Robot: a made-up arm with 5 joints.
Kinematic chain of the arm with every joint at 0, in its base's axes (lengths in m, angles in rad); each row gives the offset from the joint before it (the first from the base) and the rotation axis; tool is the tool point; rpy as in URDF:
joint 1: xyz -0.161 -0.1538 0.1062 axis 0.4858 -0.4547 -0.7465
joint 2: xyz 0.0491 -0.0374 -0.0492 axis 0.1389 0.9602 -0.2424
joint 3: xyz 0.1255 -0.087 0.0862 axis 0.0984 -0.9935 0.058
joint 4: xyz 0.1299 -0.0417 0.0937 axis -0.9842 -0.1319 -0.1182
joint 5: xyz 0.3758 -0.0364 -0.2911 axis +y
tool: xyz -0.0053 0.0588 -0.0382 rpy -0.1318 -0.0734 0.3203
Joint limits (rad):
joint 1: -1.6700..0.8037
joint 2: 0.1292..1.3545
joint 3: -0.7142..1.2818
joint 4: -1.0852..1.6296
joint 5: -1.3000..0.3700
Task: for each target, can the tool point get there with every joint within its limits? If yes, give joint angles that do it. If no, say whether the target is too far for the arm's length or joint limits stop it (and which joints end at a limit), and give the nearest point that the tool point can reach.
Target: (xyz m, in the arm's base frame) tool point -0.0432 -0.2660 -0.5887
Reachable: yes | joints -1.1617 1.2364 0.3909 -0.8317 -0.4327
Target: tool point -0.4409 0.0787 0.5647
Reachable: no: joint limits stop it (at a limit: joint 1, joint 2, joint 3, joint 4, joint 5) | nearest point 0.0318 -0.3572 0.6164 | short by 0.645 m
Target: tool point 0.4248 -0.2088 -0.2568
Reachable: yes | joints 0.1692 0.6729 0.2455 -0.5664 0.2374
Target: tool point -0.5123 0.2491 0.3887
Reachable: no: joint limits stop it (at a limit: joint 1, joint 2, joint 3, joint 4, joint 5) | nearest point -0.2435 0.4066 -0.0280 | short by 0.520 m
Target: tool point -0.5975 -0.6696 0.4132
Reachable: no: joint limits stop it (at a limit: joint 1, joint 2, joint 3, joint 4, joint 5) | nearest point -0.4493 -0.8329 0.4098 | short by 0.221 m
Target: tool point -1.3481 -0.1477 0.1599
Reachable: no: too far | nearest point -0.4877 -0.3996 -0.2755 | short by 0.997 m
